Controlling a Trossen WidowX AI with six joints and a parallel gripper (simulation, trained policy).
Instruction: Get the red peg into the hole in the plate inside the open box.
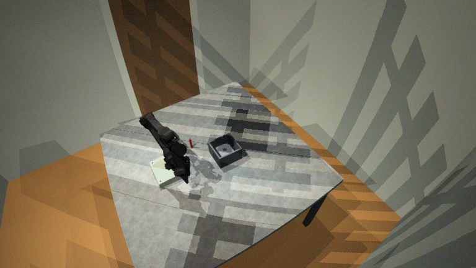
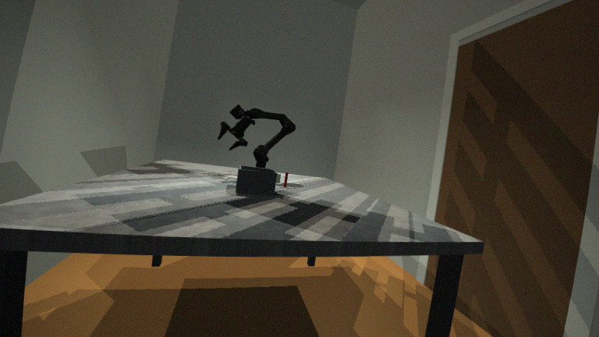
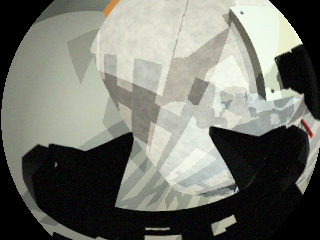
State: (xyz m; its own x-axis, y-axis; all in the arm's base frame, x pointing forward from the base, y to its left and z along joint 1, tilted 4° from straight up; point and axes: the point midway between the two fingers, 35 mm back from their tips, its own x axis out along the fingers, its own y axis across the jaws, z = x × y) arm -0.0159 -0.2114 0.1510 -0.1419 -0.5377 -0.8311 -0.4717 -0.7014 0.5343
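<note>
My gripper tip is 320 mm to the right of the red peg, 220 mm short of it and 140 mm above it. Round my gripper tip: dark box (340 mm ahead, 150 mm below, 110 mm to the left); then pale plate (340 mm ahead, 130 mm below, 110 mm to the left).
</note>
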